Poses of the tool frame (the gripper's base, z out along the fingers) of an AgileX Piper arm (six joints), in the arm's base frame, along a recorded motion.
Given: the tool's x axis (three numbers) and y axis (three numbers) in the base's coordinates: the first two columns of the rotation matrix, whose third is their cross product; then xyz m.
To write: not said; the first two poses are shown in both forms.
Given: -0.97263, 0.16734, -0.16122, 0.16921, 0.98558, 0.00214, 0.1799, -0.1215, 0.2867
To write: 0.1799, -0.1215, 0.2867, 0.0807, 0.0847, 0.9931, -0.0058
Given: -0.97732, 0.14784, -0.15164, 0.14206, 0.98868, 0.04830, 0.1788, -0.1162, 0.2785
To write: 0.1788, -0.1162, 0.2785, 0.0776, 0.0729, 0.9941, 0.0186
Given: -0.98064, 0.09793, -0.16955, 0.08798, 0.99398, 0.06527, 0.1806, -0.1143, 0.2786
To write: 0.1806, -0.1143, 0.2786, 0.0866, 0.0467, 0.9947, 0.0287
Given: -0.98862, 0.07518, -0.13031, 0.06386, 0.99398, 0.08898, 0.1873, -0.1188, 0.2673
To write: 0.1873, -0.1188, 0.2673, 0.0669, 0.0349, 0.9963, 0.0423
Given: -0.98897, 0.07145, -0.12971, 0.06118, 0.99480, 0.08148, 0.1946, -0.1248, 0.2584
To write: 0.1946, -0.1248, 0.2584, 0.0664, 0.0333, 0.9965, 0.0387
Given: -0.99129, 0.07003, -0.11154, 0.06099, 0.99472, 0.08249, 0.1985, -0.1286, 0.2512
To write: 0.1985, -0.1286, 0.2512, 0.0572, 0.0329, 0.9970, 0.0395
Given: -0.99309, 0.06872, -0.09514, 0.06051, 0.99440, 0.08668, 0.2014, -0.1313, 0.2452
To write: 0.2014, -0.1313, 0.2452, 0.0491, 0.0324, 0.9974, 0.0419
